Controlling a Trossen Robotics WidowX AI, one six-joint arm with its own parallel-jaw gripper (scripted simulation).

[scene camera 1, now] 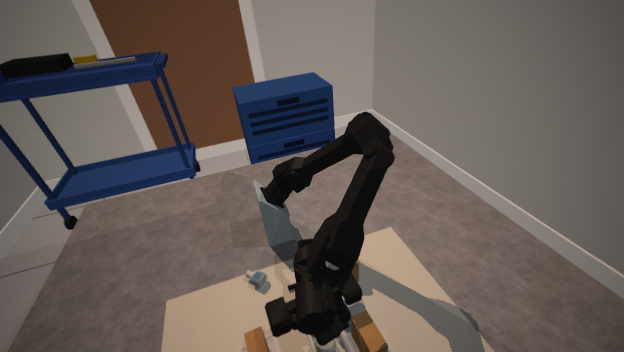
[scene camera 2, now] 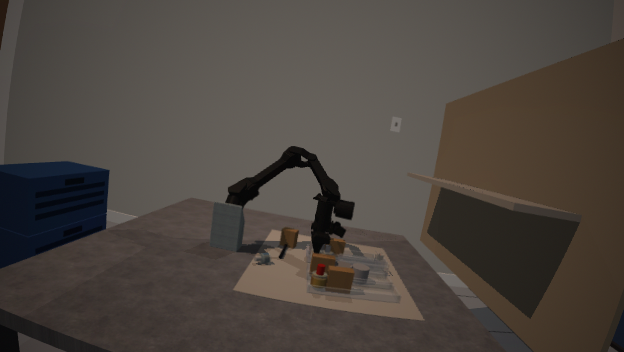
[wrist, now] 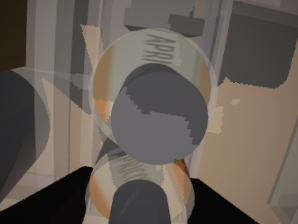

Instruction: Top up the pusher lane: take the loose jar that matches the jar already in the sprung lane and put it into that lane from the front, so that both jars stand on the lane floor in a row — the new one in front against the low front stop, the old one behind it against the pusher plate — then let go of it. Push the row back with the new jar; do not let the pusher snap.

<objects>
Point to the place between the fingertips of my gripper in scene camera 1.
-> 316, 323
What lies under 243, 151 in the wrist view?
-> A beige mat.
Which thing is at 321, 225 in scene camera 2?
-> My gripper.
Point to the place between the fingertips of my gripper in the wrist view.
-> At 140, 182
</objects>
